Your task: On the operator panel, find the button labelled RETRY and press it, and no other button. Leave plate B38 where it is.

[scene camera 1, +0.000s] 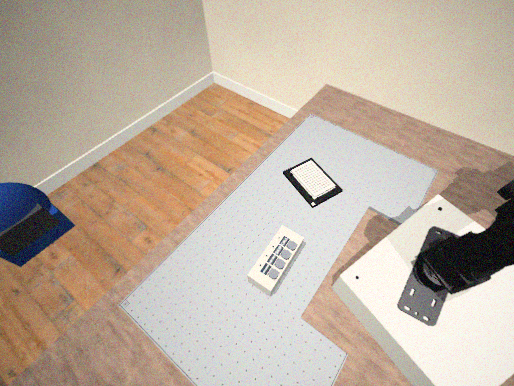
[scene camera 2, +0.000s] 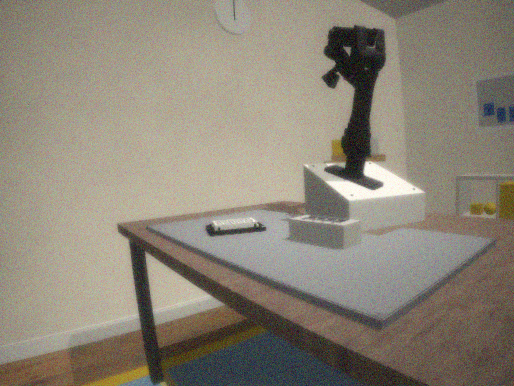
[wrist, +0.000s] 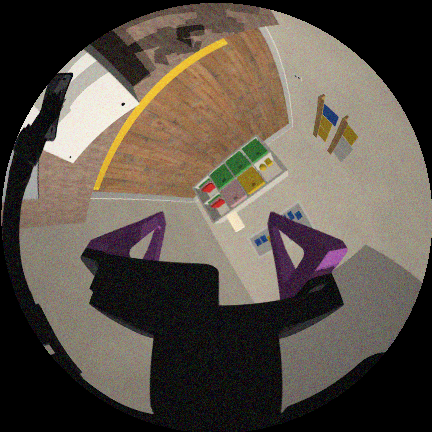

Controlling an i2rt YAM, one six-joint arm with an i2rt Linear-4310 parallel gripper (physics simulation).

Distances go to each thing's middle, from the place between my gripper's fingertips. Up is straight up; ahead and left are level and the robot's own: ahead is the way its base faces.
Scene:
Now: hand 54 cm short of the operator panel [scene camera 2: 332, 233], 20 cm to the right of it and 44 cm above it. From my hand the other things lie so: white plate [scene camera 1: 313, 180]: 59 cm ahead, 10 cm to the right, 45 cm below.

